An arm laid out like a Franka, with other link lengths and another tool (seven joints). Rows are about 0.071 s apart.
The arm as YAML. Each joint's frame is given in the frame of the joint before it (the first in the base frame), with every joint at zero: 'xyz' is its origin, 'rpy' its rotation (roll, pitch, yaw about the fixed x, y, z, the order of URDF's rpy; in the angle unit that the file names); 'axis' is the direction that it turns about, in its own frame. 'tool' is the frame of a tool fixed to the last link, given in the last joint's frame.
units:
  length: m
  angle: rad
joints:
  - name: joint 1
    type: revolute
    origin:
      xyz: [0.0, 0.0, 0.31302]
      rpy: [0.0, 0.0, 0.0]
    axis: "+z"
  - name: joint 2
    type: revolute
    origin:
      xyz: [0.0, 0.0, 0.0]
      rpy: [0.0, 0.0, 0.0]
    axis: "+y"
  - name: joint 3
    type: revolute
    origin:
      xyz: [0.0, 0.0, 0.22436]
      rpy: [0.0, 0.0, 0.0]
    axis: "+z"
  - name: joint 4
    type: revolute
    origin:
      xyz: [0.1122, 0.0, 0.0]
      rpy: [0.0, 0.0, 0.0]
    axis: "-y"
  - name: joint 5
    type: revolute
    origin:
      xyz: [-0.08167, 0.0, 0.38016]
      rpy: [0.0, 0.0, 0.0]
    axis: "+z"
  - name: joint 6
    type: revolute
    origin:
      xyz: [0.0, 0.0, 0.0]
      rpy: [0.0, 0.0, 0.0]
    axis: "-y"
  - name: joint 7
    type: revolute
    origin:
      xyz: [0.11, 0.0, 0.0]
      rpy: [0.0, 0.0, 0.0]
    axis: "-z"
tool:
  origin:
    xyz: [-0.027, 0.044, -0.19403]
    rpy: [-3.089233, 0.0, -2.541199]
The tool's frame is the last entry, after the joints.
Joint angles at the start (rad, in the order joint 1, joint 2, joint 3, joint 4, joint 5, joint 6, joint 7): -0.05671 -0.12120 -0.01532 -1.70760 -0.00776 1.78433 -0.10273
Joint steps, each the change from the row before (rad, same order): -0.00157 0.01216 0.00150 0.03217 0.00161 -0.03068 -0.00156; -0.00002 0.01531 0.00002 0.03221 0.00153 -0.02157 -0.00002; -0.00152 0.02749 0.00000 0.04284 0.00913 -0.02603 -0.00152; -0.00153 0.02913 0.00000 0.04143 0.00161 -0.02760 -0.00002; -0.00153 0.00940 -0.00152 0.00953 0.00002 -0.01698 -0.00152; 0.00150 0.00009 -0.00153 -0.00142 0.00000 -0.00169 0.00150; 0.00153 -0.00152 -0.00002 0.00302 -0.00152 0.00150 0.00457; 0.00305 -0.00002 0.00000 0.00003 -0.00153 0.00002 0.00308
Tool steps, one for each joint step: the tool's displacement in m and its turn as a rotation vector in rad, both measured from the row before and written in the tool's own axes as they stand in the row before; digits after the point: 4 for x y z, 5 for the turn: -0.0004 -0.0004 -0.0054 -0.00781 0.00730 -0.00146; -0.0018 -0.0014 -0.0042 -0.00400 0.00274 0.00017; -0.0031 -0.0018 -0.0017 -0.01330 0.00276 0.00115; -0.0018 -0.0022 0.0005 -0.01065 0.01108 0.00100; 0.0021 -0.0004 0.0026 -0.01054 0.01319 0.00080; 0.0003 0.0004 0.0008 -0.00211 0.00249 0.00142; -0.0011 0.0000 -0.0024 0.00488 -0.00361 0.00311; -0.0010 0.0012 0.0000 0.00087 0.00065 -0.00011
